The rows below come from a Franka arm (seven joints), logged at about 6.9 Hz.
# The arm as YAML. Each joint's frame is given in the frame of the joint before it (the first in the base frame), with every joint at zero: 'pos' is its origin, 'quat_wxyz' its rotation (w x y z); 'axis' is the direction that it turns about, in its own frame. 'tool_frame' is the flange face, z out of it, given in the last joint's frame.
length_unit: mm
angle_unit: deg
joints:
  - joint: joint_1
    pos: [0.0, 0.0, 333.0]
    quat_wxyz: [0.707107, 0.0, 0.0, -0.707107]
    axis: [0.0, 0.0, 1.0]
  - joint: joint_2
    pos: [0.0, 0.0, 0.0]
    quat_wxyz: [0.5, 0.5, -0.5, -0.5]
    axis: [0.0, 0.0, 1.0]
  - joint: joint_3
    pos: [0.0, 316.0, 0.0]
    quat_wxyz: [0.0, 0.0, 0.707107, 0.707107]
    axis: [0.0, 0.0, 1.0]
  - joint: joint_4
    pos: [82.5, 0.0, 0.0]
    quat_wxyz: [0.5, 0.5, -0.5, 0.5]
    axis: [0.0, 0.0, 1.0]
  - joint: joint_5
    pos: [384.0, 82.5, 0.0]
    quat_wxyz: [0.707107, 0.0, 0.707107, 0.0]
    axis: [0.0, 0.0, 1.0]
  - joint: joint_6
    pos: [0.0, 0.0, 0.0]
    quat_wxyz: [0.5, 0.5, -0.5, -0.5]
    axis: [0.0, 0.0, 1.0]
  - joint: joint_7
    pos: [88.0, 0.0, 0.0]
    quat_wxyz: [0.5, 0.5, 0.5, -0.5]
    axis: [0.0, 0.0, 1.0]
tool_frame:
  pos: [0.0, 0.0, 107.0]
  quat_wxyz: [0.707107, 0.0, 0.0, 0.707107]
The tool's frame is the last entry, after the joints.
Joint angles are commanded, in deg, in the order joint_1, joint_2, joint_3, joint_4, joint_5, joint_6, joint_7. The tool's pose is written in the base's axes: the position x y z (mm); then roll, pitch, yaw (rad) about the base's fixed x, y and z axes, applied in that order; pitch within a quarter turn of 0, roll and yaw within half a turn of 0. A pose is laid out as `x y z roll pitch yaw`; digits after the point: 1 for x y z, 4 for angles.
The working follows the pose.
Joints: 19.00 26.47 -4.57 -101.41 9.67 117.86 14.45
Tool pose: 613.7 171.0 288.9 -3.0897 0.1951 -0.0819
Where each joint sits with the arm in this pose, in the base's axes (m; each line is computed from the numbers above, not from the rounded line before):
joint_1: 0.0000 0.0000 0.3330
joint_2: 0.0000 0.0000 0.3330
joint_3: 0.1332 0.0459 0.6159
joint_4: 0.2049 0.0636 0.5792
joint_5: 0.5485 0.1488 0.4091
joint_6: 0.5485 0.1488 0.4091
joint_7: 0.6339 0.1638 0.3937
the tool: 0.6137 0.1710 0.2889

